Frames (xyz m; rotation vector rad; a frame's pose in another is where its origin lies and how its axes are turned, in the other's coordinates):
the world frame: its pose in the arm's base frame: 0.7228 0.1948 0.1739 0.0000 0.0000 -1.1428
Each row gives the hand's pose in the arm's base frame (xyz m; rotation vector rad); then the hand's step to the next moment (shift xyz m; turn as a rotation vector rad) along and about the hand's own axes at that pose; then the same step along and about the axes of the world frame.
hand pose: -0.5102 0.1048 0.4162 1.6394 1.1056 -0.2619
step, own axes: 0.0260 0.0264 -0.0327 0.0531 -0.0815 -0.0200
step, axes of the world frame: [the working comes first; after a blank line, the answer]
step, axes of the arm's base frame: 0.0227 0.0421 0.0126 -0.0404 0.0430 -0.0799

-0.0288 0.0381 0.0126 -0.0559 -0.0189 -0.0799
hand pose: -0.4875 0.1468 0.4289 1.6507 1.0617 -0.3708
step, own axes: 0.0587 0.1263 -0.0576 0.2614 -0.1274 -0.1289
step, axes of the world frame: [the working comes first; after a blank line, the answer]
step, axes of the arm's base frame: 0.1168 0.0761 0.0573 0.0092 0.2350 -0.2142

-0.0208 0.1378 0.0573 -0.2099 0.1059 -0.2142
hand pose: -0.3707 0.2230 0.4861 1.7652 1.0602 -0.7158
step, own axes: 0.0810 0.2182 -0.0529 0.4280 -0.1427 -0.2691
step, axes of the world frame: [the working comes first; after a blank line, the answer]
step, axes of the arm's base frame: 0.2320 0.0330 0.0453 0.0747 0.4246 -0.3002

0.0662 0.2248 0.0453 -0.3553 0.2442 -0.3002
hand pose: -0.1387 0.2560 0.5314 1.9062 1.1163 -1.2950
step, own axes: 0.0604 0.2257 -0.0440 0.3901 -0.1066 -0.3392
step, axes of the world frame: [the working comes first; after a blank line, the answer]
step, axes of the arm's base frame: 0.2280 -0.0549 -0.0392 0.1310 0.4520 -0.2391

0.1446 0.1846 -0.0392 -0.3568 0.3068 -0.2391
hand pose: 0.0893 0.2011 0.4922 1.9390 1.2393 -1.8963
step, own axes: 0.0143 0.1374 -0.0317 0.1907 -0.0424 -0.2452
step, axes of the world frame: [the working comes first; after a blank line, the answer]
step, axes of the arm's base frame: 0.1095 -0.0623 -0.0648 0.1302 0.2646 -0.1064

0.1022 0.0738 -0.0648 -0.1867 0.2283 -0.1064
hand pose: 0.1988 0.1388 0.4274 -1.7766 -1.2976 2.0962
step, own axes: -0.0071 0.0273 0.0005 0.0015 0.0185 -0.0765
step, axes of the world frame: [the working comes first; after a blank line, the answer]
step, axes of the arm's base frame: 0.0135 -0.0215 -0.0123 0.0723 0.0295 -0.0096

0.0252 0.0033 -0.0123 0.0031 0.0781 -0.0096
